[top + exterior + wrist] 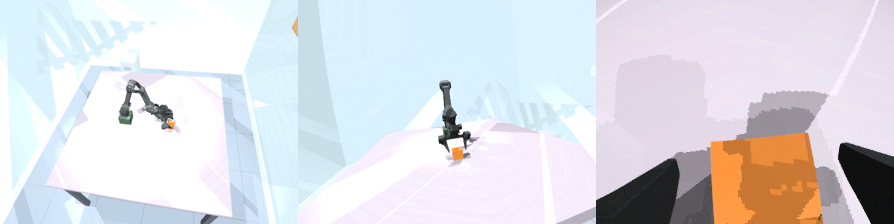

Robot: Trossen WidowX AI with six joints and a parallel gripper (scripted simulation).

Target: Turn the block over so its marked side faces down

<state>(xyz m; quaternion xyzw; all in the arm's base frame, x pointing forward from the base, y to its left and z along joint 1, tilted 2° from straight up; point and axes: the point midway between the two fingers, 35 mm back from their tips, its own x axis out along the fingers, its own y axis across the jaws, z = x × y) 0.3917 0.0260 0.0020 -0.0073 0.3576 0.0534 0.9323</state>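
My gripper tip is now 3 cm past the orange block and 2 cm above it.
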